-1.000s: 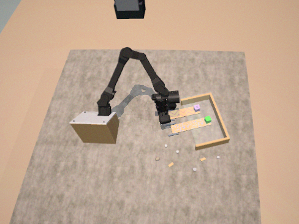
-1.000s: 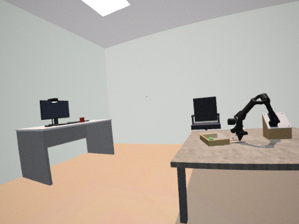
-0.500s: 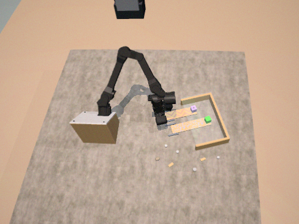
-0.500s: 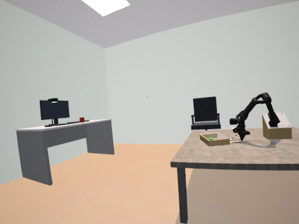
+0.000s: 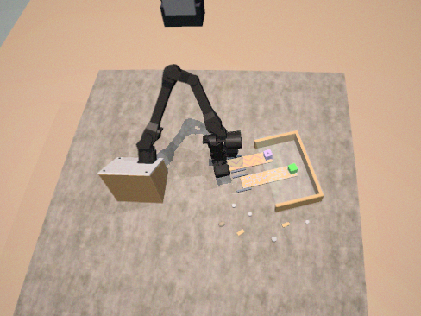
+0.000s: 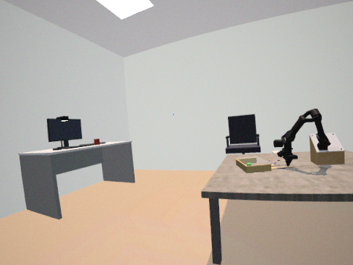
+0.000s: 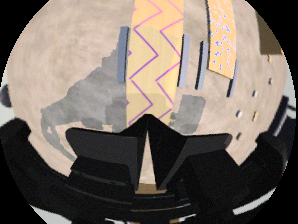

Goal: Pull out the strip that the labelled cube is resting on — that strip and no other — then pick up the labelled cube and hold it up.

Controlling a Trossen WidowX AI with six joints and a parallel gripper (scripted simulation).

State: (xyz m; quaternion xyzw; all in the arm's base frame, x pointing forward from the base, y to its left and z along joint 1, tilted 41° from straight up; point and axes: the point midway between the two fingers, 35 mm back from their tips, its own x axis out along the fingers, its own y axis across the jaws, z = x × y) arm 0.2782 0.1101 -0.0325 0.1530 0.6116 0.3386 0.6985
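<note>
Right now my gripper tip is 20 cm short of the purple cube, 6 cm to the right of it and 1 cm below it.
</note>
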